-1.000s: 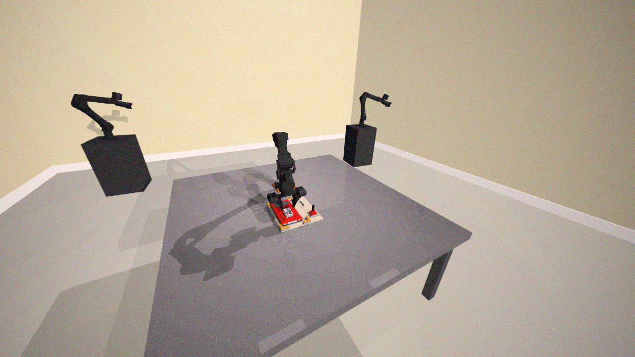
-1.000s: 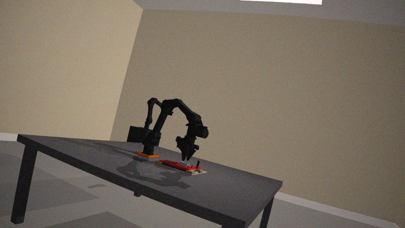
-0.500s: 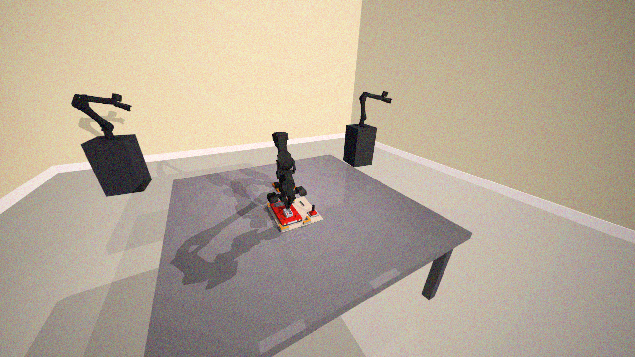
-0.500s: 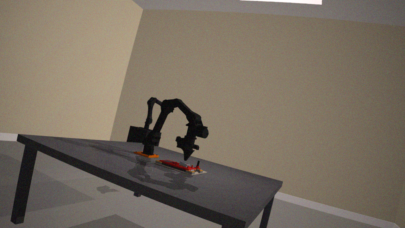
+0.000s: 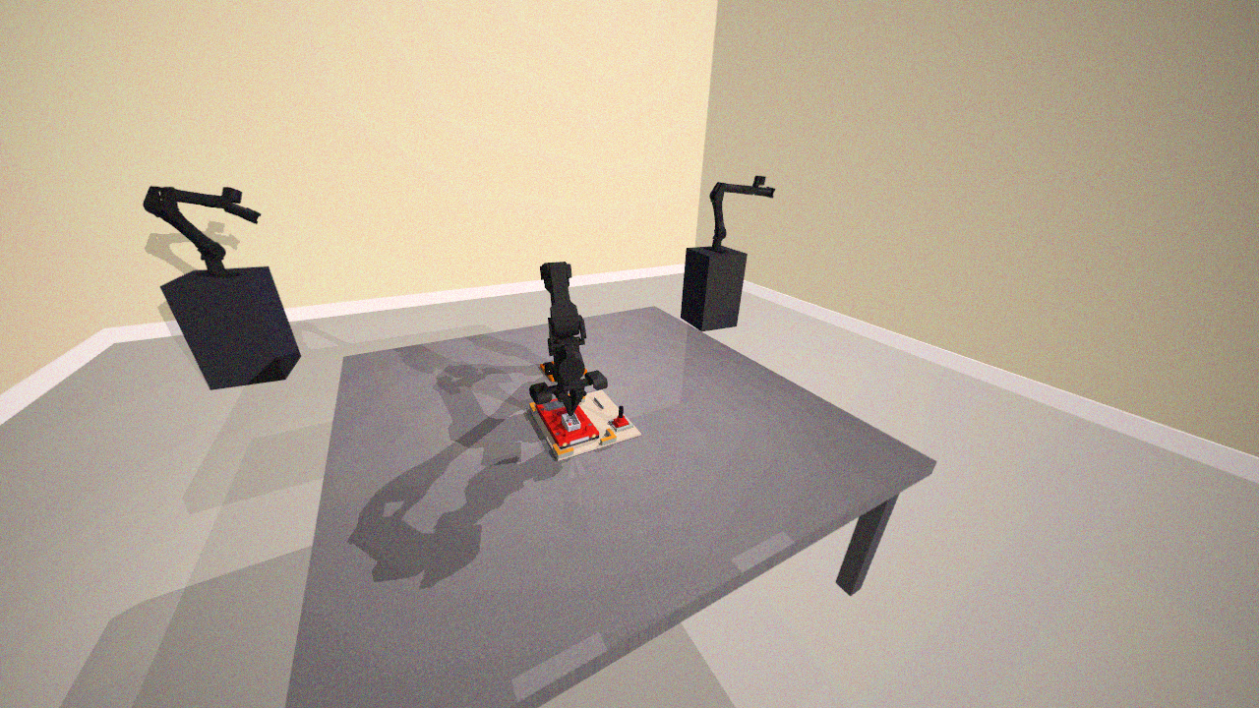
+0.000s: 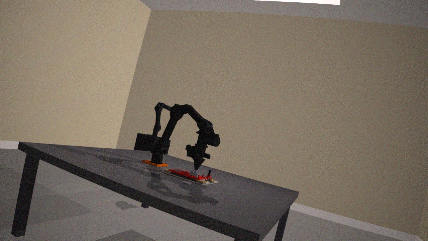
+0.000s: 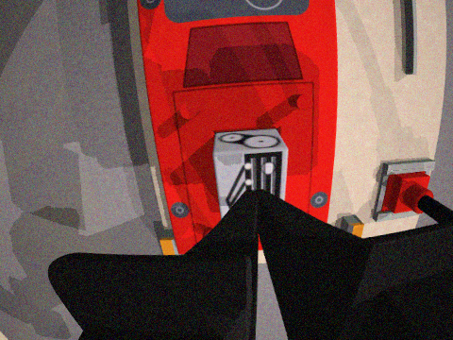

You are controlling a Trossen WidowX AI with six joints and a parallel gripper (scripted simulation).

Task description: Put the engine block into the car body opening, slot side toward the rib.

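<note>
Right now my gripper tip is 30 mm above the engine block.
</note>
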